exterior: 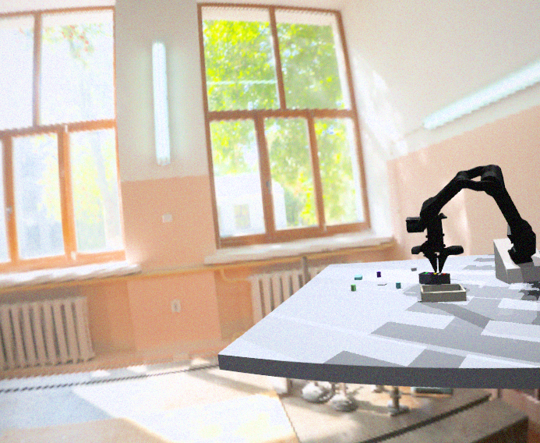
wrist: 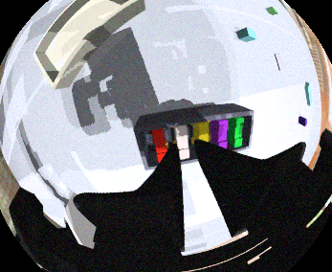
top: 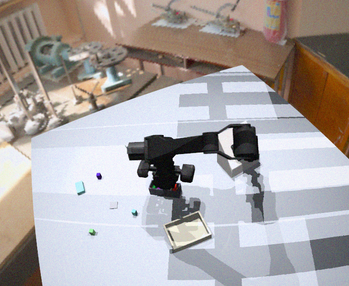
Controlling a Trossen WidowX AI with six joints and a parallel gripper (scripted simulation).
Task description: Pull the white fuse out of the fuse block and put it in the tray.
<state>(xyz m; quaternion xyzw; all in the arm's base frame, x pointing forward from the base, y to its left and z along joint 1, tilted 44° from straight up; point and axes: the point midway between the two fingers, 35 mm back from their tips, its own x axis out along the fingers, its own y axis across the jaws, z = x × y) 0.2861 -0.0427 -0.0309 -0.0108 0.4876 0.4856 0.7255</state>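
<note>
Now: gripper tip 20 mm above the white fuse. Round my gripper tip: teal cube (150 mm ahead, 10 mm to the left, 30 mm below); then cream tray (40 mm ahead, 180 mm to the left, 40 mm below); then purple cube (200 mm ahead, 230 mm to the right, 30 mm below).
</note>
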